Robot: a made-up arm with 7 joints.
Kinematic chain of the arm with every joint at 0, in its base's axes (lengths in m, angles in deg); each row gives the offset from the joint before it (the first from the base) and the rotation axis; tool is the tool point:
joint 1: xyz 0 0 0.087 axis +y
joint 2: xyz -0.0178 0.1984 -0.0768 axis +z
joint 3: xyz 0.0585 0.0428 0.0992 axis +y
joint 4: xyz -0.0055 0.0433 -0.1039 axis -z
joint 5: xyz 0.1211 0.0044 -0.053 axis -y
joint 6: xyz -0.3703 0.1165 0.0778 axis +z
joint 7: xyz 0.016 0 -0.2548 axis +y
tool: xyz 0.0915 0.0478 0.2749
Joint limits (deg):
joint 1: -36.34..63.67
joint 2: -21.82..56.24
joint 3: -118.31..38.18
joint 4: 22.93..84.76
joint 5: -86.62..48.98
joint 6: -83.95..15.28
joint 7: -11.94..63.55
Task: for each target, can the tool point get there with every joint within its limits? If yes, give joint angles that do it. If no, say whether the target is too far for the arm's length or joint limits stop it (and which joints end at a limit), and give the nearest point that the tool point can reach.
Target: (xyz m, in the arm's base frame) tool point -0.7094 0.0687 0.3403
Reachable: no: joint limits stop it (at a limit: joint 1, joint 4, joint 5, joint 6, joint 7) | nearest point -0.4238 0.1237 0.2337 | short by 0.310 m
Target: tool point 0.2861 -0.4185 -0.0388
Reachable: no: joint limits stop it (at a limit: joint 2, joint 4, joint 5, joint 6, joint 7) | nearest point 0.4007 -0.0790 -0.0892 | short by 0.362 m
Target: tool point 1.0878 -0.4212 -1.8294
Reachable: no: too far | nearest point 0.2708 0.0484 -0.3583 | short by 1.747 m
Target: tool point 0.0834 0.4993 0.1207
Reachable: yes | joints 15.33 35.43 -52.59 48.53 -40.44 2.40 45.13
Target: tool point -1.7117 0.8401 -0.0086
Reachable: no: too far | nearest point -0.4290 0.4004 0.0630 | short by 1.358 m
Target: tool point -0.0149 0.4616 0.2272
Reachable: yes | joints -0.60 43.14 -84.81 65.55 -1.57 -1.05 23.38
